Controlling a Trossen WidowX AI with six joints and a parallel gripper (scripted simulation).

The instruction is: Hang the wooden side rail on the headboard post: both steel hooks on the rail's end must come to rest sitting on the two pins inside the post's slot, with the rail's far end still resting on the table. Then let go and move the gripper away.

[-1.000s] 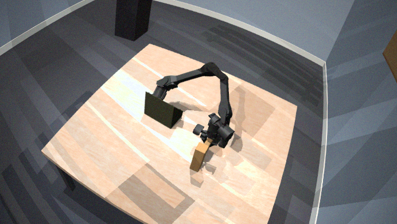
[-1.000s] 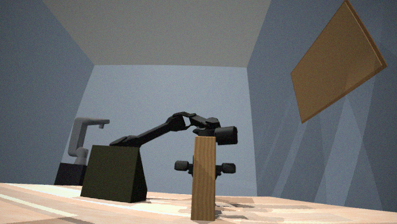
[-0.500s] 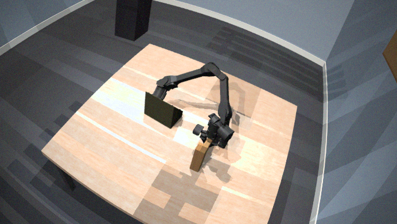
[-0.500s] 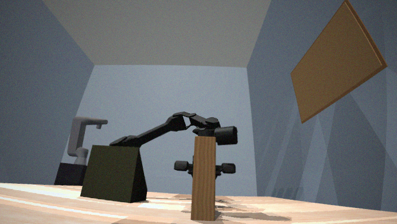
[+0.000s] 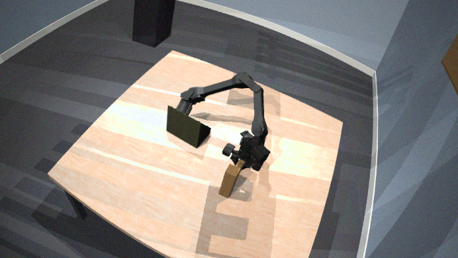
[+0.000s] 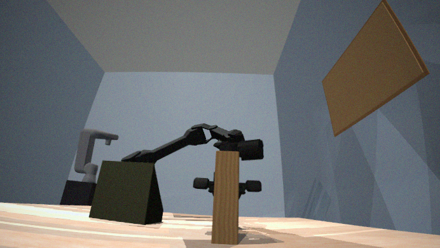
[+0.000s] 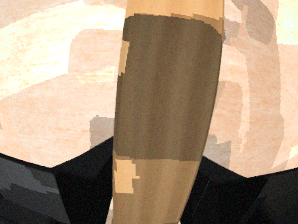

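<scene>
Right now the wooden headboard post is 130 mm to the right of my gripper tip, 40 mm above it and 10 mm behind it.
</scene>
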